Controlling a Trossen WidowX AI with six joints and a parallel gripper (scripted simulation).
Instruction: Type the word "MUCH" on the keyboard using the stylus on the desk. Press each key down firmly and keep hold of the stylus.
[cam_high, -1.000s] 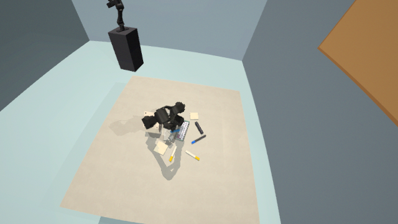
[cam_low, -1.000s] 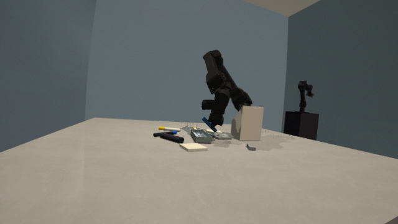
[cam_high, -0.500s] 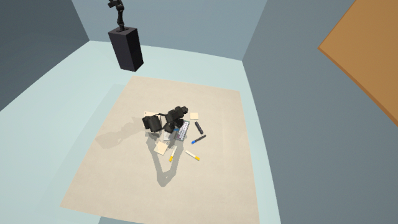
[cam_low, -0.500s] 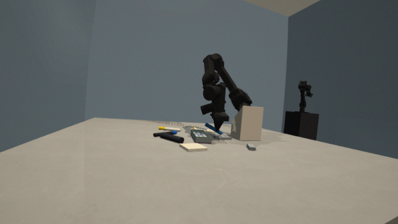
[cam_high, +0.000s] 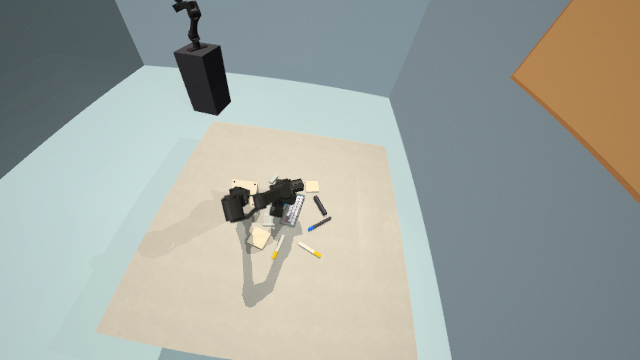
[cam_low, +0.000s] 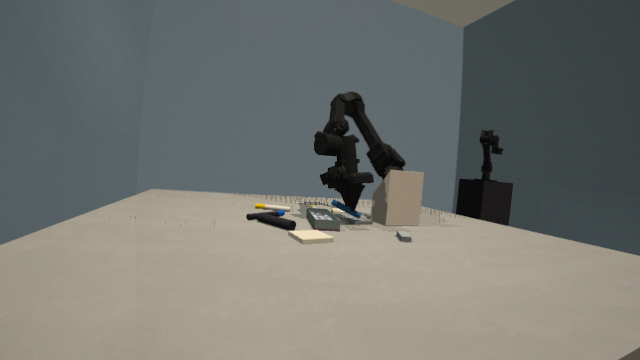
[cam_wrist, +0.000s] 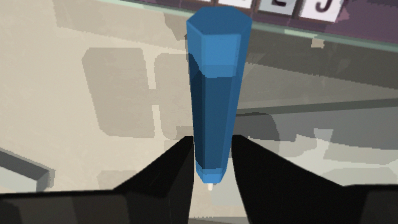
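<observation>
Now: the blue hexagonal stylus 20 mm behind my gripper tip and 10 mm below it. Also, from my gripper tip: black cylinder: 210 mm ahead, 70 mm to the left, 20 mm below; black pen: 220 mm ahead, 60 mm to the right, 30 mm below; small grey block: 80 mm behind, 160 mm to the left, 30 mm below.
</observation>
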